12 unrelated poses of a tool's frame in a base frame.
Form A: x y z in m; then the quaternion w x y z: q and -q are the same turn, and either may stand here.
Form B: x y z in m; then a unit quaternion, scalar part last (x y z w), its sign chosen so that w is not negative. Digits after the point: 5 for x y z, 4 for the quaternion.
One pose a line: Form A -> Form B
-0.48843 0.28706 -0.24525 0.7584 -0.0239 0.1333 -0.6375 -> -0.48843 0.28706 -0.24525 -0.0239 0.1333 -0.6375 0.7584
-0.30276 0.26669 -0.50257 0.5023 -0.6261 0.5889 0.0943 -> -0.30276 0.26669 -0.50257 -0.6261 0.5889 0.0943 0.5023
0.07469 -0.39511 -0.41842 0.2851 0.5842 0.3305 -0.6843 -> 0.07469 -0.39511 -0.41842 0.5842 0.3305 -0.6843 0.2851
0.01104 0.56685 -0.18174 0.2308 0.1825 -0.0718 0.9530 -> 0.01104 0.56685 -0.18174 0.1825 -0.0718 0.9530 0.2308
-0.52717 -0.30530 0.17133 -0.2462 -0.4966 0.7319 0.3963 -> -0.52717 -0.30530 0.17133 0.4966 -0.7319 -0.3963 0.2462
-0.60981 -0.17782 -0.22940 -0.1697 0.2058 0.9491 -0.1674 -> -0.60981 -0.17782 -0.22940 -0.2058 -0.9491 0.1674 0.1697
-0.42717 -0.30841 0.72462 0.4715 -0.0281 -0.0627 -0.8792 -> -0.42717 -0.30841 0.72462 -0.0281 -0.0627 -0.8792 0.4715
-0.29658 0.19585 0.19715 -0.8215 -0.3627 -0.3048 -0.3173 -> -0.29658 0.19585 0.19715 0.3627 0.3048 0.3173 0.8215
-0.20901 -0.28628 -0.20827 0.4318 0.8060 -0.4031 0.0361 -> -0.20901 -0.28628 -0.20827 0.8060 -0.4031 0.0361 0.4318
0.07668 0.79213 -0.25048 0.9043 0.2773 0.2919 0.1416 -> 0.07668 0.79213 -0.25048 0.2773 0.2919 0.1416 0.9043
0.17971 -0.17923 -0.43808 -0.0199 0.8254 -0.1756 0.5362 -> 0.17971 -0.17923 -0.43808 -0.8254 0.1756 -0.5362 0.0199
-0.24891 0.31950 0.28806 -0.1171 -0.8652 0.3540 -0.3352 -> -0.24891 0.31950 0.28806 0.8652 -0.3540 0.3352 0.1171
